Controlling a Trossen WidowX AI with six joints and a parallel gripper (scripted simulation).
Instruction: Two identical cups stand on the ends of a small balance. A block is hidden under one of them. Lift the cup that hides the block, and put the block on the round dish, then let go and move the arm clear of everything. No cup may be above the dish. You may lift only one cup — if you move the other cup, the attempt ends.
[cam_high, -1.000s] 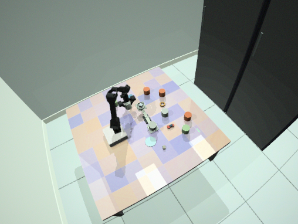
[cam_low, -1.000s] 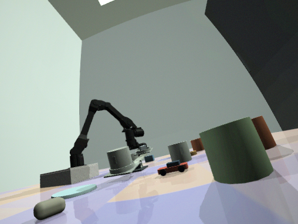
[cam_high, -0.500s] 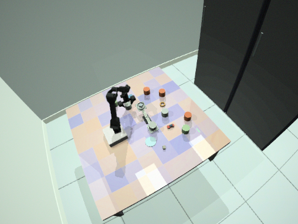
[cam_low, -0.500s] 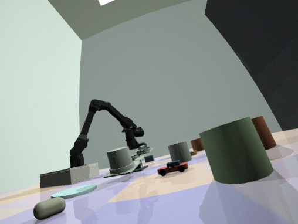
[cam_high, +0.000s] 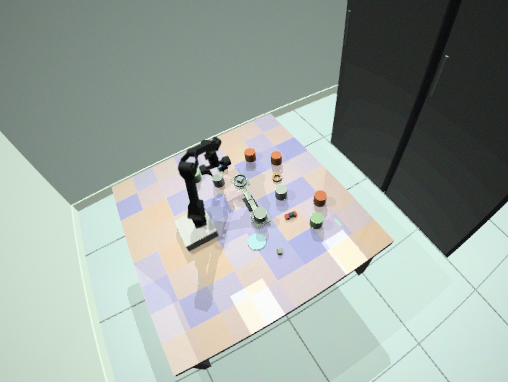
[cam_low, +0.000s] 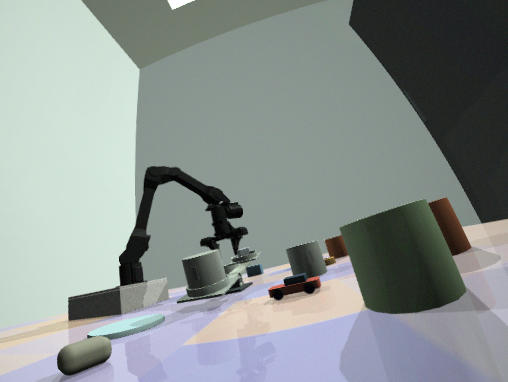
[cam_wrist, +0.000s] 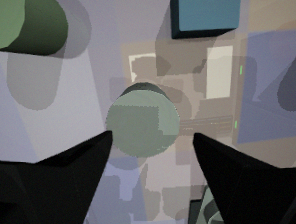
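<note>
Now: the pale blue round dish 60 mm ahead of my gripper tip, 480 mm to the right of it and 80 mm below it. Also, from my gripper tip: blue block: 50 mm ahead, 110 mm to the left, 70 mm below; then grey capsule: 150 mm ahead, 580 mm to the right, 80 mm below; then toy car: 290 mm ahead, 410 mm to the right, 70 mm below.
</note>
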